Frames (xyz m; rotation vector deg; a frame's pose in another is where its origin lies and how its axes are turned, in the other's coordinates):
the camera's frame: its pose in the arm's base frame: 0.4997 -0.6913 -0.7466 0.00 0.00 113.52
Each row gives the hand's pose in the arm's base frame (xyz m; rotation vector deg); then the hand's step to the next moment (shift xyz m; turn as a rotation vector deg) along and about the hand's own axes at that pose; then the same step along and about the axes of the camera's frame.
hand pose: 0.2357 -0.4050 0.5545 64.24 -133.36 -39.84
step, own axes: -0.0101 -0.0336 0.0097 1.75 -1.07 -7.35
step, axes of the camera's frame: -0.0147 -0.0145 -0.0300 -5.04 -2.19 5.29
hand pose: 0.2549 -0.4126 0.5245 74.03 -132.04 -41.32
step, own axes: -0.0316 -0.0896 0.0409 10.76 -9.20 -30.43
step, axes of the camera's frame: -0.0225 -0.0462 -0.0898 -26.16 -8.31 19.31
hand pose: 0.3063 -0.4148 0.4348 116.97 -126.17 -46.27
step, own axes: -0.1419 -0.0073 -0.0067 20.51 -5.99 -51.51
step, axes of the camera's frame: 0.1084 -0.0785 0.0481 -42.58 -4.84 35.68
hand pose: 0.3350 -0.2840 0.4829 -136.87 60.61 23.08
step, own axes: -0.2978 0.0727 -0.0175 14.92 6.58 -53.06
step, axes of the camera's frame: 0.2176 0.1766 0.1255 -41.72 8.98 35.50
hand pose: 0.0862 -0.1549 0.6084 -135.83 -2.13 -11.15
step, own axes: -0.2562 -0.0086 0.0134 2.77 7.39 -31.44
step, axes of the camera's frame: 0.1218 0.2220 -0.0424 -24.59 11.49 17.72
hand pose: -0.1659 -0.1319 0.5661 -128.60 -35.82 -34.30
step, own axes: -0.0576 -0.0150 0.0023 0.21 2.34 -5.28
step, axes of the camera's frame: 0.0178 0.0500 -0.0271 -5.00 1.82 2.26
